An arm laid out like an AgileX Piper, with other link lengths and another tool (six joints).
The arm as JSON. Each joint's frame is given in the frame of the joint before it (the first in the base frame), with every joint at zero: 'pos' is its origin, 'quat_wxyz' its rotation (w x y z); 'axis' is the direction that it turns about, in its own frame. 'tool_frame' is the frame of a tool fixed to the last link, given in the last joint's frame.
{
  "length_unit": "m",
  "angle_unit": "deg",
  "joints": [
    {
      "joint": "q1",
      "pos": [
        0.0,
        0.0,
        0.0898
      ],
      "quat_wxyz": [
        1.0,
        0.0,
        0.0,
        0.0
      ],
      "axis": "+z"
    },
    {
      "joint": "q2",
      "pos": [
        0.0,
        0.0,
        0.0
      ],
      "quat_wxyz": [
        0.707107,
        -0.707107,
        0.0,
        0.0
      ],
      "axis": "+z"
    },
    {
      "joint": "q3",
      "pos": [
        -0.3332,
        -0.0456,
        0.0
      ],
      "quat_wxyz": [
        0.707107,
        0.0,
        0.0,
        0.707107
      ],
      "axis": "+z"
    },
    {
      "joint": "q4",
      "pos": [
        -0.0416,
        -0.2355,
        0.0
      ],
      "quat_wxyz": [
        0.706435,
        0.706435,
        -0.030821,
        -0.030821
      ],
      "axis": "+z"
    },
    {
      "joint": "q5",
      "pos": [
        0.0,
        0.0,
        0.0
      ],
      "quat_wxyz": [
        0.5,
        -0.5,
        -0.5,
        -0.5
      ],
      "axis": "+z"
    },
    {
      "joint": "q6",
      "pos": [
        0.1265,
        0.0,
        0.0
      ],
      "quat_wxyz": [
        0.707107,
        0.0,
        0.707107,
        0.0
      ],
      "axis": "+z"
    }
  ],
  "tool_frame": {
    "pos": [
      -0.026,
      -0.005,
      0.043
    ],
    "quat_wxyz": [
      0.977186,
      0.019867,
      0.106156,
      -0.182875
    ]
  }
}
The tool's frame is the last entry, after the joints.
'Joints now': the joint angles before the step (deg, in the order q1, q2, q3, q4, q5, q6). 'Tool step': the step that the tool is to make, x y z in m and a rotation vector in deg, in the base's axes. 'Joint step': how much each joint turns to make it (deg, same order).
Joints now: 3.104 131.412 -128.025 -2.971 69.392 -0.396
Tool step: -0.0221 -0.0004 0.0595 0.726 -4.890 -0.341
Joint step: 0.002 -7.773 2.805 0.295 0.065 0.397
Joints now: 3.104 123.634 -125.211 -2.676 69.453 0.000
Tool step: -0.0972 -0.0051 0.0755 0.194 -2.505 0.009
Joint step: 0.001 -20.335 17.844 0.058 -0.020 0.001
